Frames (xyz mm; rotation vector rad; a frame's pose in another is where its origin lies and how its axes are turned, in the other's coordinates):
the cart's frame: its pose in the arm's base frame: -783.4 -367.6 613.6 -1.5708 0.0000 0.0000
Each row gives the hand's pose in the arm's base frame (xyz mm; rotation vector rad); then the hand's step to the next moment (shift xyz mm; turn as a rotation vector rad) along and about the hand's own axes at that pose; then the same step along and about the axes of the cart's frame.
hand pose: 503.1 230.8 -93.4 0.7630 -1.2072 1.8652
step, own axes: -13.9 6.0 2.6 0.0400 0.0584 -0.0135
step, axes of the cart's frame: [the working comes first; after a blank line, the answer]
step, axes of the arm's base frame: 2.4 -7.8 -13.0 -0.0715 0.0090 0.0001

2.4 13.0 -7.8 -0.0715 -0.0001 0.0090
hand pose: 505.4 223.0 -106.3 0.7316 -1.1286 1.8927
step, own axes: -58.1 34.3 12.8 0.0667 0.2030 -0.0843
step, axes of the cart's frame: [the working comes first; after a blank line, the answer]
step, axes of the arm's base frame: 1.7 -40.9 -55.1 -0.2141 0.0403 -0.0728

1.7 55.1 -40.9 -0.2141 0.0728 0.0403
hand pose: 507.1 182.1 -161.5 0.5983 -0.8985 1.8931
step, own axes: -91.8 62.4 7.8 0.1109 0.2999 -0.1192
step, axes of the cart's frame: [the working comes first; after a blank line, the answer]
step, axes of the arm's base frame: -13.7 -74.2 -81.7 -0.3217 0.0620 -0.0954

-13.7 81.7 -74.2 -0.3217 0.0954 0.0620
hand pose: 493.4 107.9 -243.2 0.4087 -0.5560 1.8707
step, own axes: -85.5 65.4 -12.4 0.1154 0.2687 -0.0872
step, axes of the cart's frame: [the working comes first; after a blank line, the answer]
step, axes of the arm's base frame: -31.4 -79.0 -67.1 -0.2936 0.0570 -0.0608

-31.4 67.1 -79.0 -0.2936 0.0608 0.0570
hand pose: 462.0 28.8 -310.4 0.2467 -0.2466 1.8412
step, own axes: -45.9 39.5 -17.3 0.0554 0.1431 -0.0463
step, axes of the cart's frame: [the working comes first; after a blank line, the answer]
step, axes of the arm's base frame: -26.0 -47.8 -31.7 -0.1547 0.0248 -0.0340

-26.0 31.7 -47.8 -0.1547 0.0340 0.0248
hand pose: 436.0 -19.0 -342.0 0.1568 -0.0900 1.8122
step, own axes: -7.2 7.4 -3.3 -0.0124 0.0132 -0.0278
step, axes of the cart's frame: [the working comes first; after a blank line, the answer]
step, axes of the arm's base frame: -5.7 -8.2 -4.2 -0.0115 -0.0111 -0.0291

-5.7 4.2 -8.2 -0.0115 0.0291 -0.0111
